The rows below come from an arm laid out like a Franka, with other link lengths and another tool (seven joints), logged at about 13 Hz.
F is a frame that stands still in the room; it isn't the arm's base.
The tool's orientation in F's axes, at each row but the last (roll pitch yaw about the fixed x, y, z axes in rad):
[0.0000, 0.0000, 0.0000]
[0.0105, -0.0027, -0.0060]
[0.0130, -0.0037, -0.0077]
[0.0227, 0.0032, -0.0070]
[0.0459, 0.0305, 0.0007]
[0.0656, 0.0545, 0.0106]
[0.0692, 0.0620, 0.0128]
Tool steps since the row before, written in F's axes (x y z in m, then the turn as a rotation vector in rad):
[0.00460, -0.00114, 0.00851, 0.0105, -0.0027, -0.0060]
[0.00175, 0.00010, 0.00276, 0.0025, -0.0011, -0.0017]
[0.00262, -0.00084, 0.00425, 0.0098, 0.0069, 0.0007]
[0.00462, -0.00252, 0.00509, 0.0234, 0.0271, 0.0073]
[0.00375, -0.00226, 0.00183, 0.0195, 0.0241, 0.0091]
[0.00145, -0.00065, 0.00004, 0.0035, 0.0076, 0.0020]
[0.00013, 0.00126, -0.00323, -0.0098, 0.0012, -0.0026]
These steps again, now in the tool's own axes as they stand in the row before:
[0.00460, -0.00114, 0.00851, 0.0105, -0.0027, -0.0060]
[0.00176, 0.00014, 0.00275, 0.0025, -0.0011, -0.0017]
[0.00264, -0.00076, 0.00425, 0.0097, 0.0070, 0.0006]
[0.00462, -0.00237, 0.00516, 0.0232, 0.0274, 0.0068]
[0.00369, -0.00217, 0.00205, 0.0192, 0.0245, 0.0086]
[0.00144, -0.00066, 0.00016, 0.0035, 0.0077, 0.0017]
[0.00035, 0.00103, -0.00329, -0.0096, 0.0011, -0.0033]

